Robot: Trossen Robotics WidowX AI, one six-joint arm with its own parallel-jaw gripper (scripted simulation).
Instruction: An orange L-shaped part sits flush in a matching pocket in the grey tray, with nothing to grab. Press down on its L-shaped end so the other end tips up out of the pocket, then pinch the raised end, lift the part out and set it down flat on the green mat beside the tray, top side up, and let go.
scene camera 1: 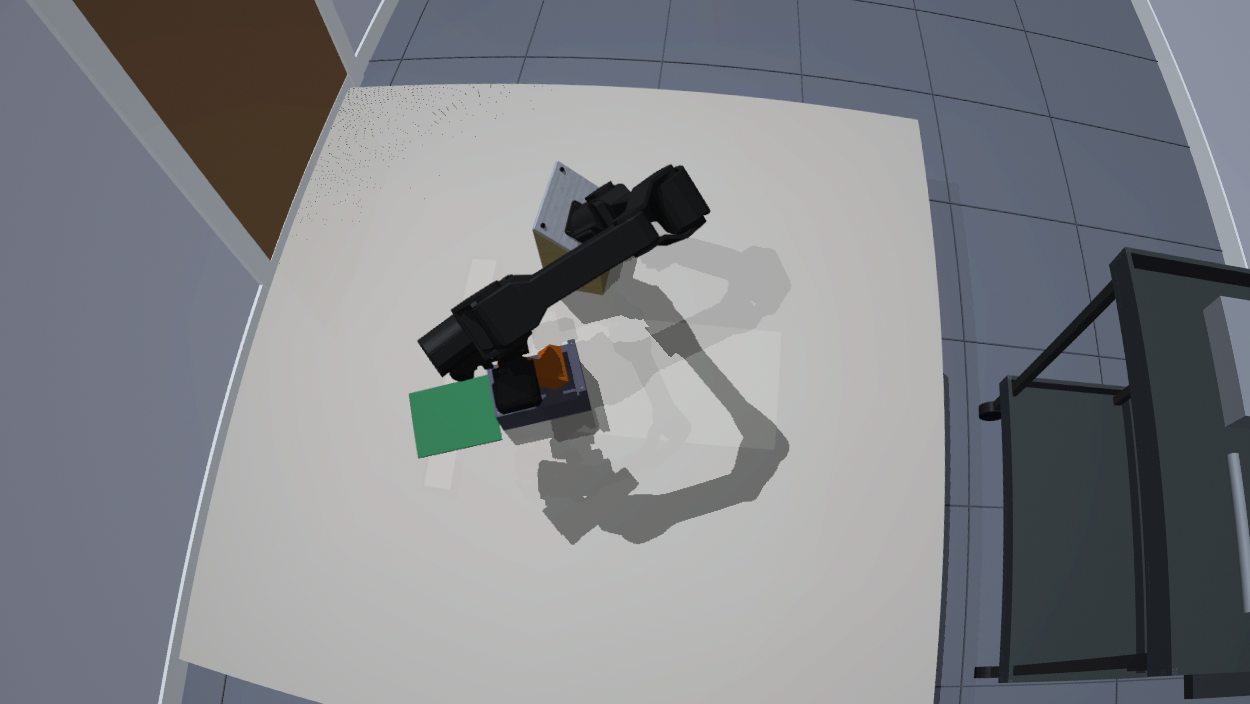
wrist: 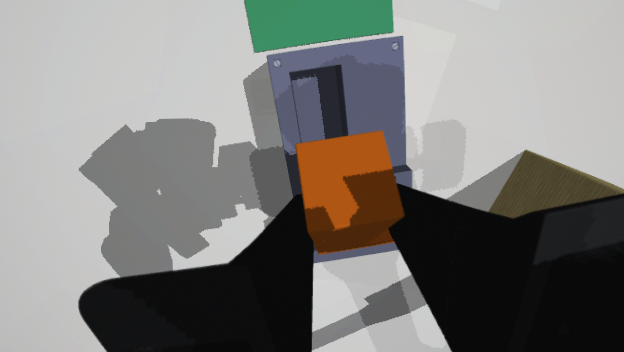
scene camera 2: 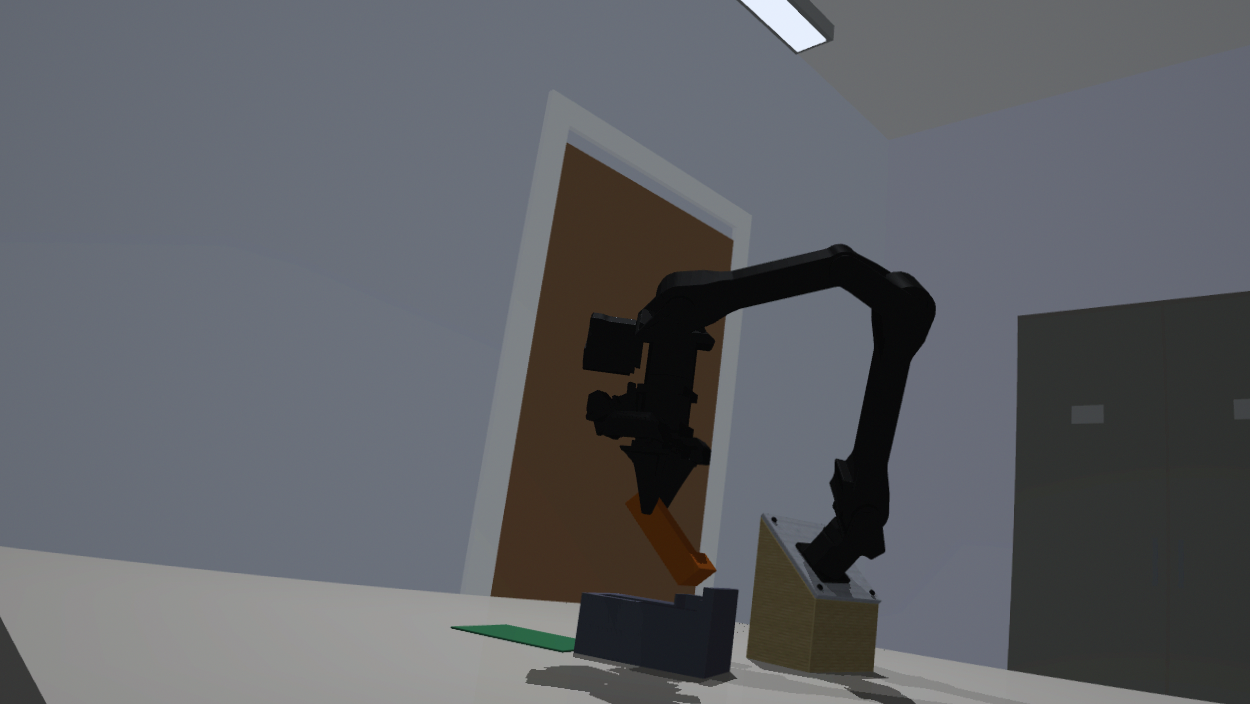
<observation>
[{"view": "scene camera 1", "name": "my gripper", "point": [518, 369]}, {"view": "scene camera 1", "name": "orange L-shaped part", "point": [551, 373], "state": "held by my gripper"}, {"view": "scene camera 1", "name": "green mat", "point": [458, 415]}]
</observation>
